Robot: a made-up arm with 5 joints.
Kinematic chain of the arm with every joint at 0, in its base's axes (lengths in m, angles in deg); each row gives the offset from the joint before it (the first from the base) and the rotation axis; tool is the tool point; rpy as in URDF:
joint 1: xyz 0.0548 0 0.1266 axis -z
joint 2: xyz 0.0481 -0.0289 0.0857 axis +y
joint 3: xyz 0.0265 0 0.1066 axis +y
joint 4: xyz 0.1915 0 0.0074 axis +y
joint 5: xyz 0.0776 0.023 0 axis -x
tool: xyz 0 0 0 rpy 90 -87.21 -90
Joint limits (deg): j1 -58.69..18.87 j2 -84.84..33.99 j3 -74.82..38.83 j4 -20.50..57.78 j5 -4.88..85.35
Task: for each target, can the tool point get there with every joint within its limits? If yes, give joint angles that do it. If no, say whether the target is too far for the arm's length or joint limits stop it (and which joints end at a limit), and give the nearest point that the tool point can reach.
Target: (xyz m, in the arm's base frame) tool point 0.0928 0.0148 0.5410
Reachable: yes | joints -29.54 -62.16 -15.09 17.48 18.47
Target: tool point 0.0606 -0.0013 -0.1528
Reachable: no: joint limits stop it (at a limit: joint 2, joint 3) | nearest point 0.1990 -0.0323 0.0423 | short by 0.241 m
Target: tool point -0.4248 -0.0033 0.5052
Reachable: no: too far | nearest point -0.2286 -0.0019 0.3963 | short by 0.224 m
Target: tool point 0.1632 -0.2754 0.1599
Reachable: no: joint limits stop it (at a limit: joint 1, joint 3, joint 4) | nearest point 0.2684 -0.0792 0.1467 | short by 0.223 m
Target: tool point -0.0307 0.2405 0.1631
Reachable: no: joint limits stop it (at a limit: joint 1, joint 3, joint 4) | nearest point 0.1759 0.1878 0.1359 | short by 0.215 m
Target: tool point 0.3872 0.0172 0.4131
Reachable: yes | joints -3.97 17.55 -53.55 44.48 22.41
